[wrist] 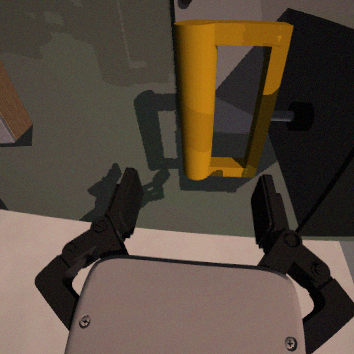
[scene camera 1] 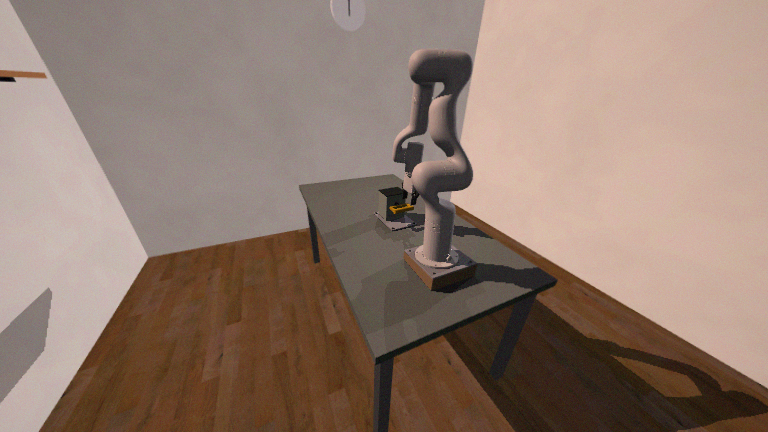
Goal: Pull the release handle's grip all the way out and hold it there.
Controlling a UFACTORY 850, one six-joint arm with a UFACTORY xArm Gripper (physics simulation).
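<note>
The release handle is a yellow rectangular loop (scene camera 1: 401,208) (wrist: 196,100) with a thick round grip bar on its outer side. A short metal rod (wrist: 283,116) joins its inner side to a black collar (wrist: 303,116) at the dark box (scene camera 1: 384,204) (wrist: 325,195). My gripper (scene camera 1: 409,198) (wrist: 196,182) is wide open and empty. In the wrist view the near end of the grip bar lies between the lines of the two fingertips, just ahead of them. In scene camera 1 the fingers are beside the box, slightly above the handle. Contact cannot be told.
The box stands on a pale base plate (scene camera 1: 384,220) on the grey-green table (scene camera 1: 354,268). The arm's wooden base block (scene camera 1: 453,276) (wrist: 16,112) stands on the grip side of the handle. The far table edge runs behind the box and gripper, near the wall.
</note>
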